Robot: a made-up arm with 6 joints.
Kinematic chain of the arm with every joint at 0, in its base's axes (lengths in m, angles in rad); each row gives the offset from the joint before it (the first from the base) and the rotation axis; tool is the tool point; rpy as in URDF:
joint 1: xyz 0 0 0.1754 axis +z
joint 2: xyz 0 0 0 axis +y
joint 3: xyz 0.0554 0 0.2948 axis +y
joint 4: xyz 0.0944 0 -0.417 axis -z
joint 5: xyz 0 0 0 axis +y
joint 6: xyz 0.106 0 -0.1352 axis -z
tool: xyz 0 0 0 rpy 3.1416 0 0
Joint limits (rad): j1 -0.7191..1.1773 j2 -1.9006..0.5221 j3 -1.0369..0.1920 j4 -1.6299..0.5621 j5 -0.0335..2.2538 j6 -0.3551..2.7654
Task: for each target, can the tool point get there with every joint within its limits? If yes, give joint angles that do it. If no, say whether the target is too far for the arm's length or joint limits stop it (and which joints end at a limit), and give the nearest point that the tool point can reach.
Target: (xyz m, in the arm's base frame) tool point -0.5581 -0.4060 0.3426
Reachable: no: joint limits stop it (at a limit: joint 2, joint 3, joint 4, joint 5) | nearest point -0.2903 -0.2112 0.5588 | short by 0.396 m
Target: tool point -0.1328 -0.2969 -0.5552
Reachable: no: joint limits stop it (at a limit: joint 1, joint 2, joint 4) | nearest point 0.0447 -0.1552 -0.1672 | short by 0.450 m
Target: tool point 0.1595 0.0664 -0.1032
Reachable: yes | joints 0.3570 -0.0354 -0.0760 0.2037 0.8529 0.8745
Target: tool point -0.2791 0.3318 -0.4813
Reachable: no: joint limits stop it (at a limit: joint 1, joint 2, joint 5) | nearest point -0.0231 0.2238 -0.1585 | short by 0.426 m
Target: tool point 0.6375 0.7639 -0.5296
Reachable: no: too far | nearest point 0.3749 0.4493 -0.0517 | short by 0.630 m
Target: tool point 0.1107 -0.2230 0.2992
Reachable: yes | joints -0.5683 -1.6268 -0.0351 -1.1581 1.6189 2.2030
